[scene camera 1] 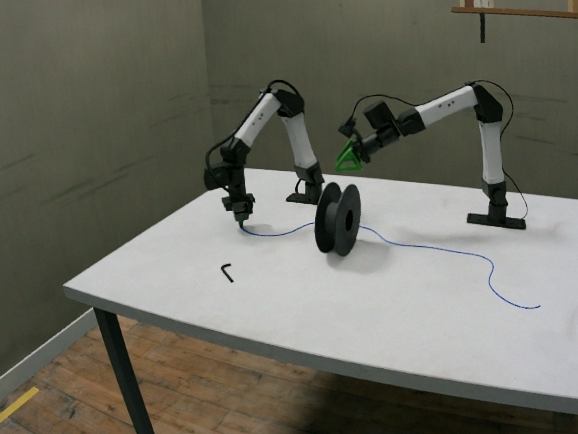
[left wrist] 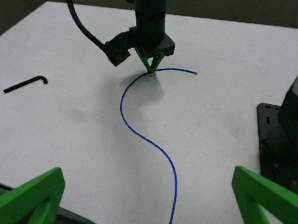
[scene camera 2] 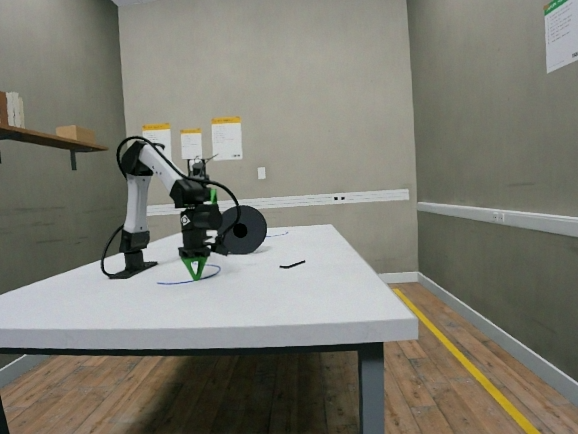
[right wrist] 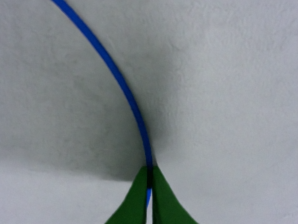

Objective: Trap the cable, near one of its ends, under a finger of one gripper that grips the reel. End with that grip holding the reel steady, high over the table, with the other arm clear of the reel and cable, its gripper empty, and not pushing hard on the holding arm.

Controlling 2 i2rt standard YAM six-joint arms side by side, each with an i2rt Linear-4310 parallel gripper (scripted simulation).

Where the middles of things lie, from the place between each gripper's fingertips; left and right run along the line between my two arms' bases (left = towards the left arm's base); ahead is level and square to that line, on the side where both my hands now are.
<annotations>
The dark reel (scene camera 1: 338, 214) is 36 cm to the left of my right hand, 9 cm above it and 6 cm ahead of it.
The dark reel is 150 mm ahead of my left hand (scene camera 1: 336, 165), 50 mm to the left of it and 110 mm below it.
</annotations>
